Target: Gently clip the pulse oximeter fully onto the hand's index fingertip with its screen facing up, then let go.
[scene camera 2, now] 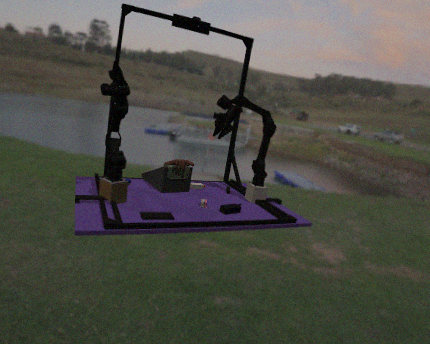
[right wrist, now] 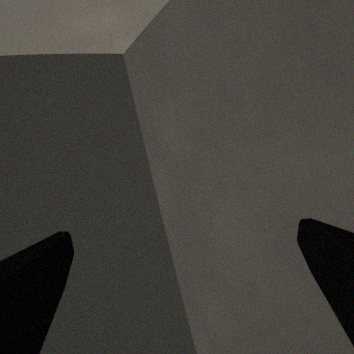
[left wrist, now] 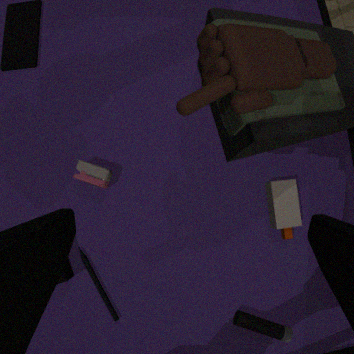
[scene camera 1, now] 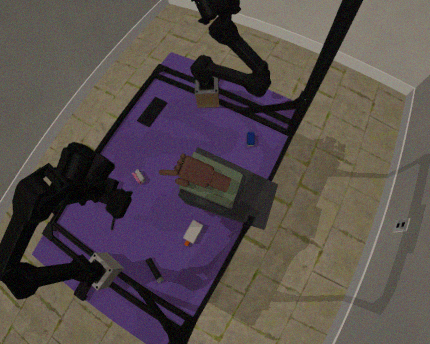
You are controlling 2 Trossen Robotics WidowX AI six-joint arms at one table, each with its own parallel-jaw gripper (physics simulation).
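Where they show: left gripper, between the fingertips: (scene camera 2: 215,137) (left wrist: 194,223) (scene camera 1: 120,183); right gripper, between the fingertips: (scene camera 2: 117,66) (right wrist: 186,236); left arm's base, origin of its link: (scene camera 2: 257,184) (scene camera 1: 95,271); right arm's base, origin of its link: (scene camera 2: 114,179) (scene camera 1: 206,83).
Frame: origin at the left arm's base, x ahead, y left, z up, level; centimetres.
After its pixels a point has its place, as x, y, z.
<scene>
The pulse oximeter, taken to be the small white-and-pink clip (scene camera 1: 138,176) {38.0, 13.5, -7.4} (scene camera 2: 204,203) {38.4, 16.2, -8.2} (left wrist: 93,173) {38.0, 13.4, -7.4}, lies on the purple mat; its screen cannot be made out. The brown hand (scene camera 1: 197,170) {51.3, -9.9, 8.4} (scene camera 2: 179,163) {50.9, -2.5, 8.4} (left wrist: 265,55) {50.2, -9.4, 8.7} rests on a sloped support, its index finger (scene camera 1: 168,172) (left wrist: 205,96) sticking out past the edge, bare. My left gripper (scene camera 1: 121,202) (scene camera 2: 218,134) {32.6, 0.0, 26.0} (left wrist: 194,223) {32.6, 0.0, 26.0} is open and empty, high above the mat, pointing down; in the left wrist view the clip lies ahead of its left-hand fingertip. My right gripper (right wrist: 186,236) {90.2, 20.1, 54.3} is open and empty, facing plain walls.
A white box with an orange tab (scene camera 1: 193,232) {33.7, -18.9, -7.7} (left wrist: 286,204) {33.7, -18.7, -7.7}, a dark cylinder (scene camera 1: 154,270) {12.9, -15.7, -8.0} (left wrist: 262,325) {13.3, -15.1, -8.0}, a thin black pen (left wrist: 100,285) {19.3, 12.1, -9.8}, a black flat block (scene camera 1: 152,111) {65.6, 30.9, -9.7} (left wrist: 21,35) {64.9, 30.7, -9.7} and a blue block (scene camera 1: 251,139) {78.4, -15.4, -7.3} lie around the dark hand support (scene camera 1: 262,200) {59.0, -33.3, -6.3} (left wrist: 295,135) {43.4, -16.6, 0.4}.
</scene>
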